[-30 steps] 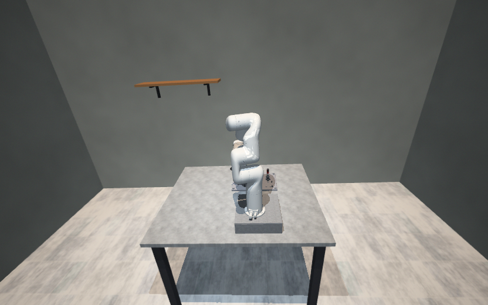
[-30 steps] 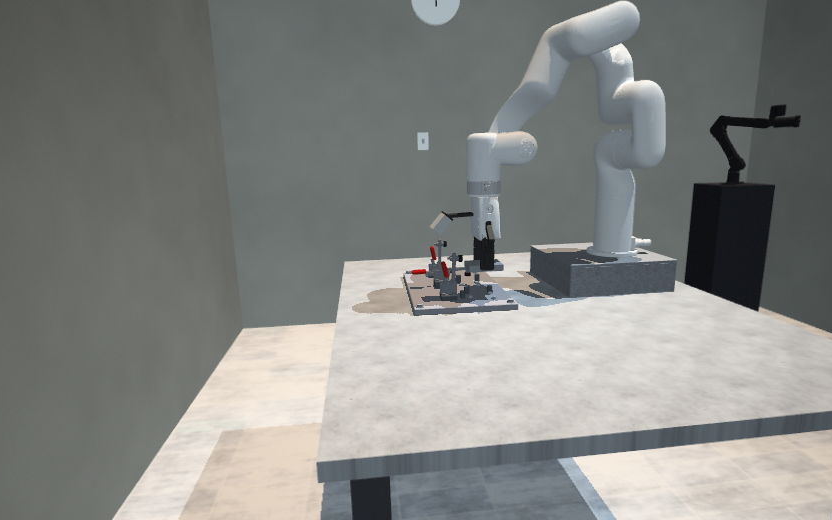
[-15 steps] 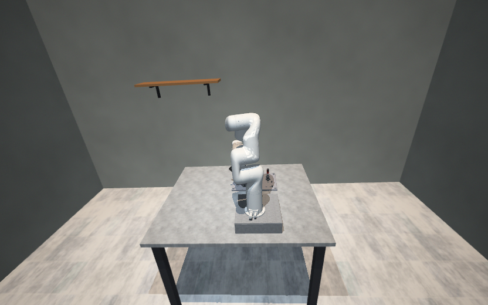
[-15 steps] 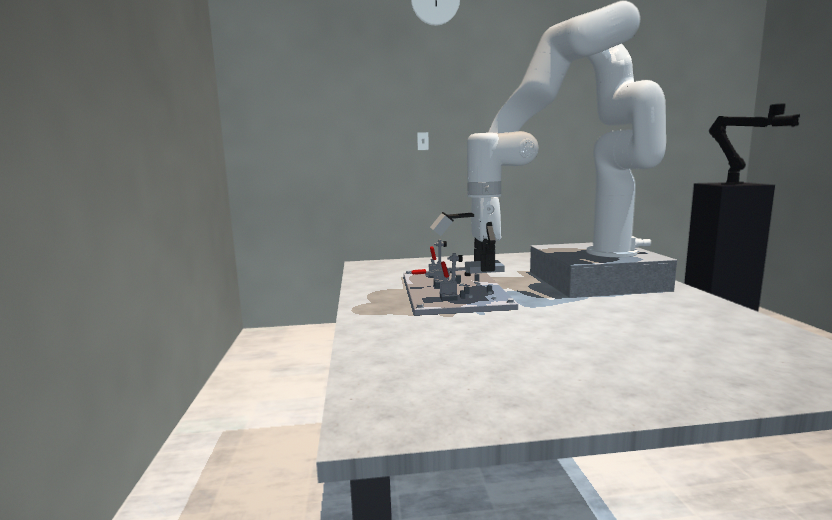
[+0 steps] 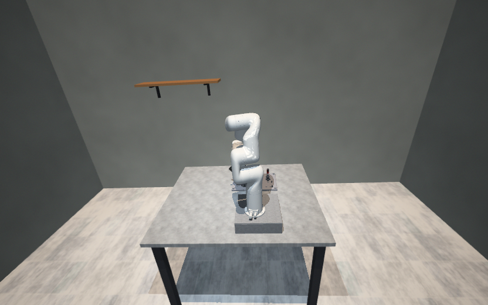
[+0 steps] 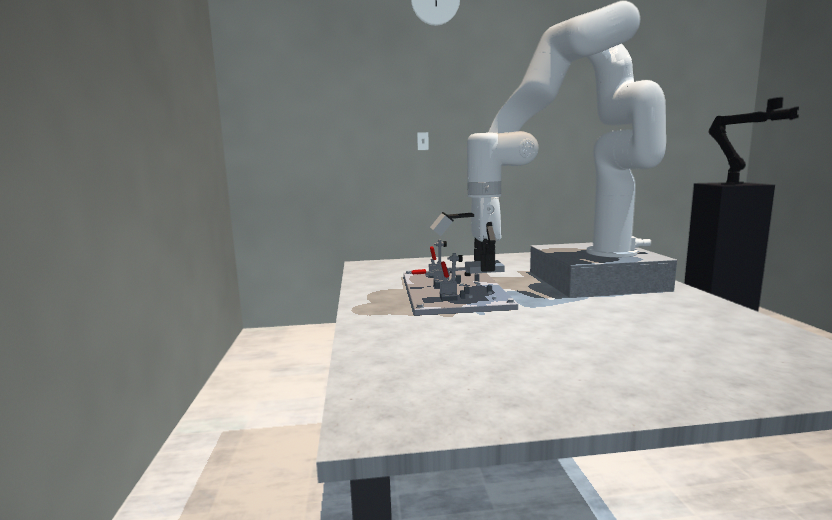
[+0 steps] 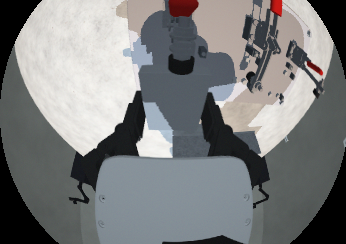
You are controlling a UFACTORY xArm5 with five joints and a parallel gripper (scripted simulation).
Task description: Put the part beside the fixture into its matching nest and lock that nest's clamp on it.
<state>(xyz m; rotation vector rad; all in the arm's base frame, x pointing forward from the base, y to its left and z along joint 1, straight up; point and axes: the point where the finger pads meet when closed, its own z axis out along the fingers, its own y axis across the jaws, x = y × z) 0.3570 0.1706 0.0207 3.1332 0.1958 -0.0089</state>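
My hand is 70 mm short of the grey fixture plate, 110 mm to the left of it and 90 mm above it. Also, from my hand: grey block part 10 mm below.
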